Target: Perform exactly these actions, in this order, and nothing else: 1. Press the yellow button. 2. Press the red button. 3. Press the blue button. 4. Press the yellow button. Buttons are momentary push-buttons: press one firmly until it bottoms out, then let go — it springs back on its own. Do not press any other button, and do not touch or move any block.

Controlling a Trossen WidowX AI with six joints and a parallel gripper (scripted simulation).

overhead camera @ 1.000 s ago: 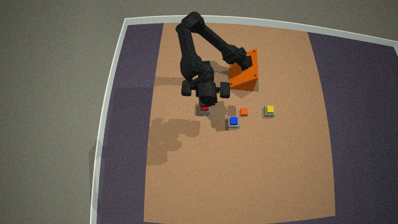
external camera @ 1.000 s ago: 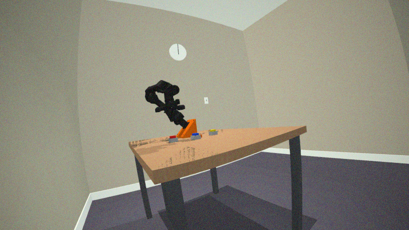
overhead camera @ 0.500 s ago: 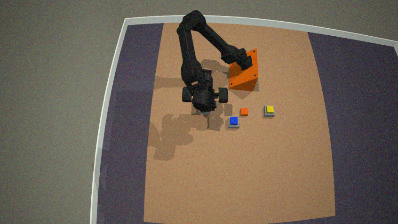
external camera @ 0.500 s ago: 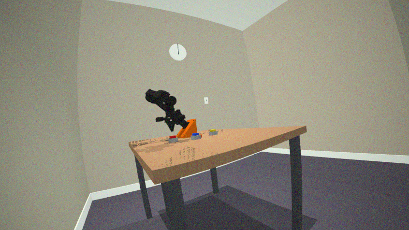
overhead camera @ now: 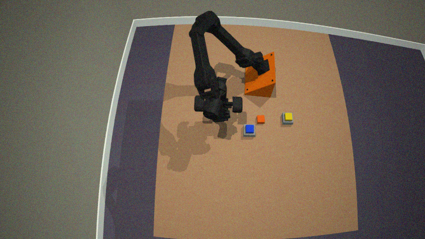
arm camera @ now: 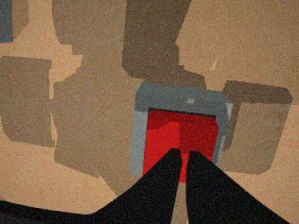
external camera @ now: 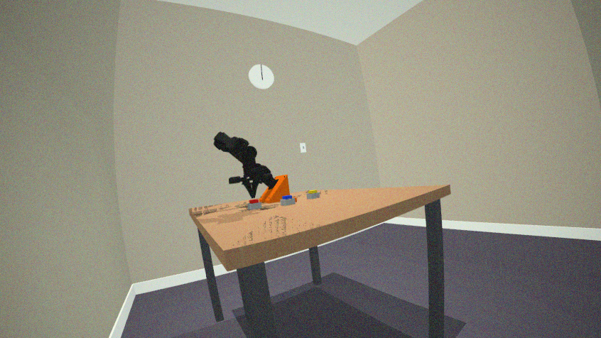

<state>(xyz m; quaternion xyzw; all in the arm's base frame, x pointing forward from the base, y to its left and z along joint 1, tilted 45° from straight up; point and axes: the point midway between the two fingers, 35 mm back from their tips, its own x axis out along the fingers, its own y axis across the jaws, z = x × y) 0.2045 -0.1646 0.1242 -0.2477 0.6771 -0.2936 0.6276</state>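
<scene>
My gripper tip is 130 mm to the right of the blue button, 70 mm short of it and 10 mm above it. From my gripper tip the other things lie so: yellow button 310 mm to the left, 10 mm below, 10 mm ahead; red button 10 mm below; small orange block 180 mm to the left, 40 mm below, 10 mm ahead.
</scene>
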